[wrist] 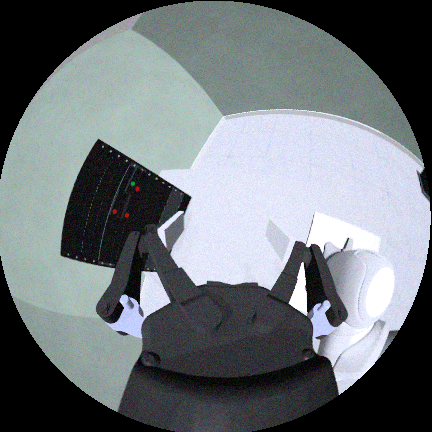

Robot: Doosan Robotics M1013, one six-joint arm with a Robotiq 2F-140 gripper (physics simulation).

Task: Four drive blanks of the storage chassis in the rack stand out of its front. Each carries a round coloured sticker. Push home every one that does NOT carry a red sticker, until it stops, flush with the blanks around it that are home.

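Seen in the pictures: gripper, fingertip midpoint: (225, 223); arm's base, origin of the base link: (334, 274).
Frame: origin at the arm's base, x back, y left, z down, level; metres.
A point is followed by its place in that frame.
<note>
The black rack (90, 215) {x -0.764, y 0.231, z -0.468 m} stands left of centre in the wrist view, tilted in the picture. On its front show a green sticker (133, 184) {x -0.742, y 0.039, z -0.341 m}, a red sticker (137, 189) {x -0.741, y 0.050, z -0.315 m} close beside it, a second red sticker (114, 211) {x -0.723, y 0.166, z -0.374 m} and a third red sticker (127, 215) {x -0.723, y 0.163, z -0.314 m}. The blanks that carry them are dark and their edges are hard to make out. My gripper (225, 223) {x -0.305, y 0.018, z -0.309 m} is open, with nothing between its fingers. It is apart from the rack; its left finger overlaps the rack's lower right part in the picture and hides some of it.
A pale floor (280, 160) spreads right of the rack, with green walls (300, 65) behind it. The robot's white base and arm parts (350, 285) {x -0.060, y 0.018, z -0.239 m} stand at the lower right on a white plate (325, 227) {x -0.106, y -0.132, z -0.005 m}. A dark object (424, 182) shows at the far right edge.
</note>
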